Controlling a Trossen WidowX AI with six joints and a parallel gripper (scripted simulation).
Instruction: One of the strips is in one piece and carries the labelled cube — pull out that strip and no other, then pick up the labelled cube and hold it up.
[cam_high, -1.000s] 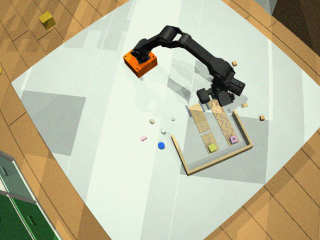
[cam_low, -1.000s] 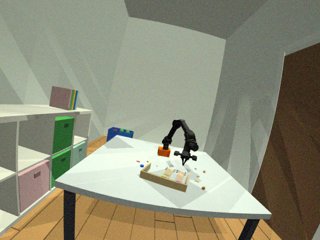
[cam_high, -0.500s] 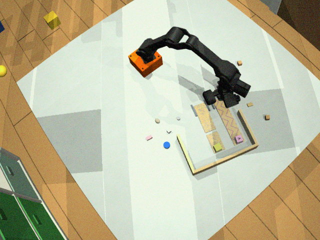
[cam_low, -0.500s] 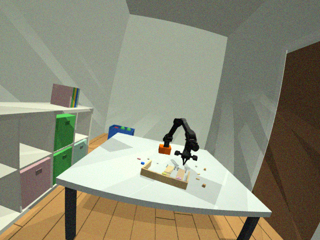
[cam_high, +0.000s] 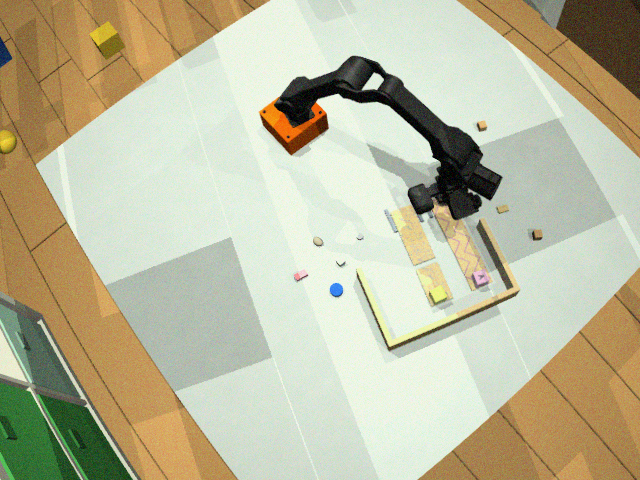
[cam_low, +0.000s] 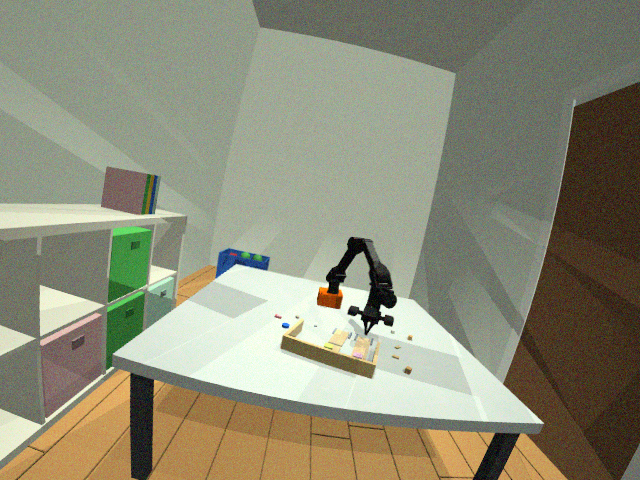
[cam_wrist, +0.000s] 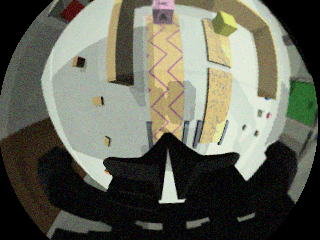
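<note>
Now: the zigzag strip 9 cm ahead of my gripper tip, 1 cm to the right of it and 3 cm below it. The rest, counted from my gripper tip: labelled pink cube 20 cm ahead, 3 cm to the right, 1 cm below; then pebble 8 cm behind, 31 cm to the right, 3 cm below; then blue disc 5 cm ahead, 32 cm to the right, 3 cm below.
</note>
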